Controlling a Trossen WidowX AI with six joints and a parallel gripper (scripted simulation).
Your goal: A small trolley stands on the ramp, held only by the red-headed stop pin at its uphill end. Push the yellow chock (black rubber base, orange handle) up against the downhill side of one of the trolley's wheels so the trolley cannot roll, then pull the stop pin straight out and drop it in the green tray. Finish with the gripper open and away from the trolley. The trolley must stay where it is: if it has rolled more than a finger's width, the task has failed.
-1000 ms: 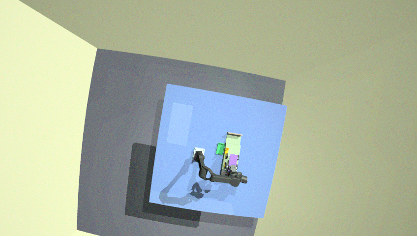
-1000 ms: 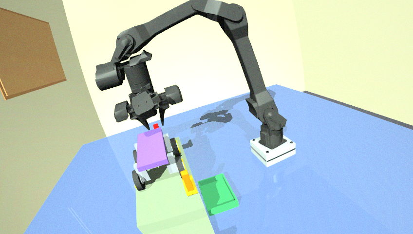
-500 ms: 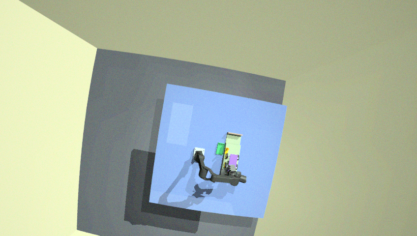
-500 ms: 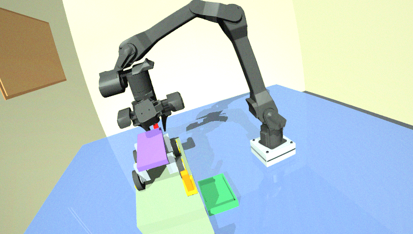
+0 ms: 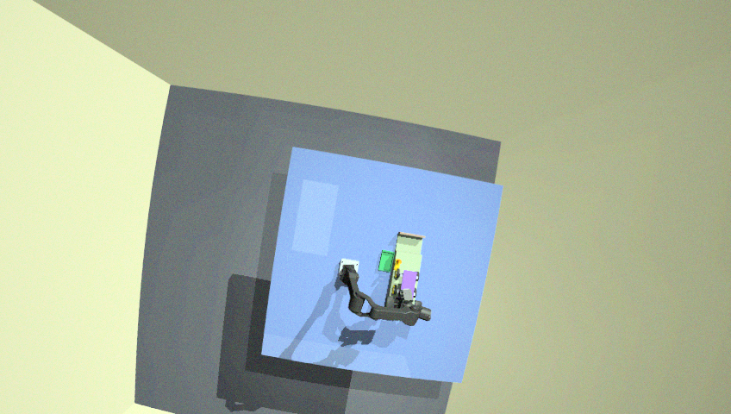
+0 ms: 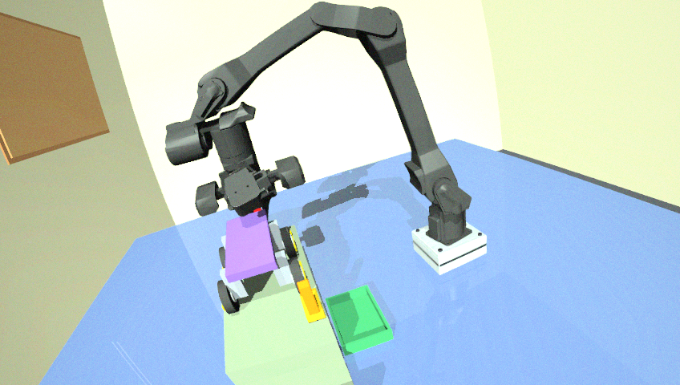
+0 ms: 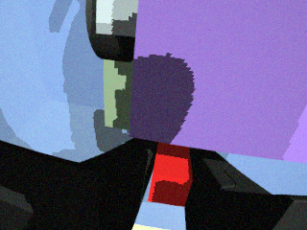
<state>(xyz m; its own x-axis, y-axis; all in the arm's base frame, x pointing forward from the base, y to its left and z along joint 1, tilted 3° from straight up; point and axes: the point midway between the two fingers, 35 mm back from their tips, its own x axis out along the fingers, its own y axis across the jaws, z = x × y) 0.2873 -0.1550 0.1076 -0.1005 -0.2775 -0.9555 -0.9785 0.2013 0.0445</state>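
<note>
The yellow chock is 200 mm to the left of my gripper tip and 50 mm below it. The rest, counted from my gripper tip: red-headed stop pin: right at my gripper tip; trolley: 40 mm ahead, 100 mm to the left, 20 mm below; pale green ramp: 40 mm ahead, 100 mm to the left, 80 mm below.
</note>
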